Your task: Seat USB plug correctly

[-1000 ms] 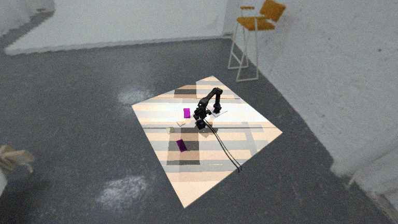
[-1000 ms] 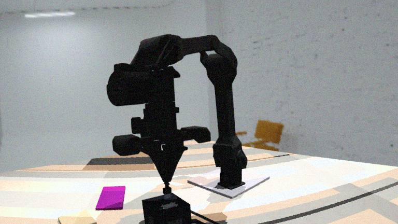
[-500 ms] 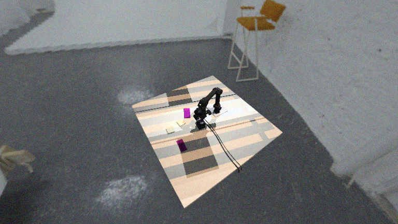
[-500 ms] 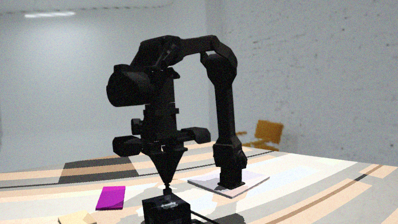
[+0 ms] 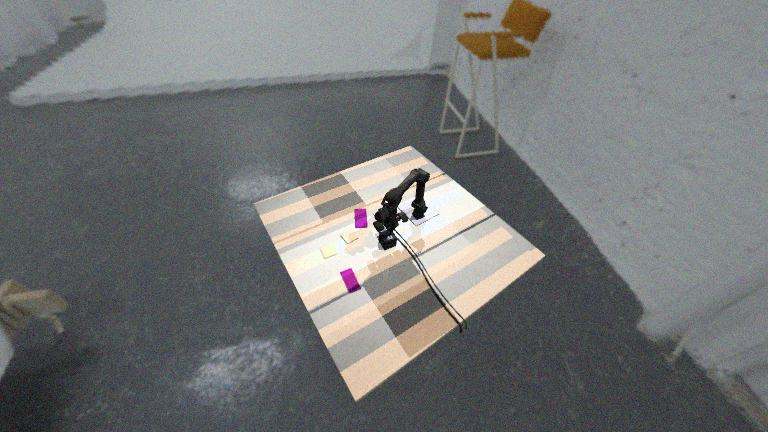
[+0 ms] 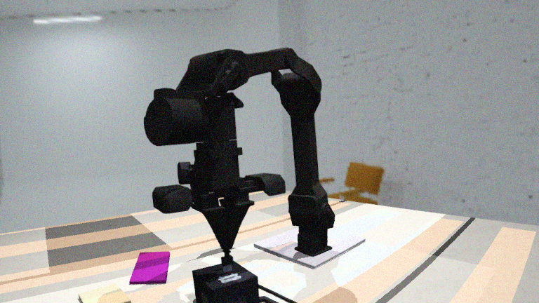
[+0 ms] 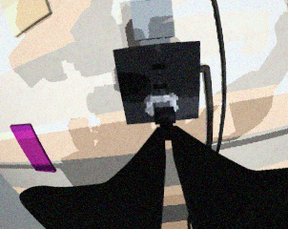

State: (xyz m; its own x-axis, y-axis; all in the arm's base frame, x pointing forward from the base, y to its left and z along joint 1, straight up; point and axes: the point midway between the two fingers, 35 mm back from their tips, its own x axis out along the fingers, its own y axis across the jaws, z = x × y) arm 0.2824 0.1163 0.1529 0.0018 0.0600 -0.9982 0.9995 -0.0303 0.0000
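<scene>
Now: gripper tip 6 cm above the usb socket. From my gripper tip the other things lie so: magenta block: 5 cm ahead, 26 cm to the right, 12 cm below; usb plug: 2 cm below.
</scene>
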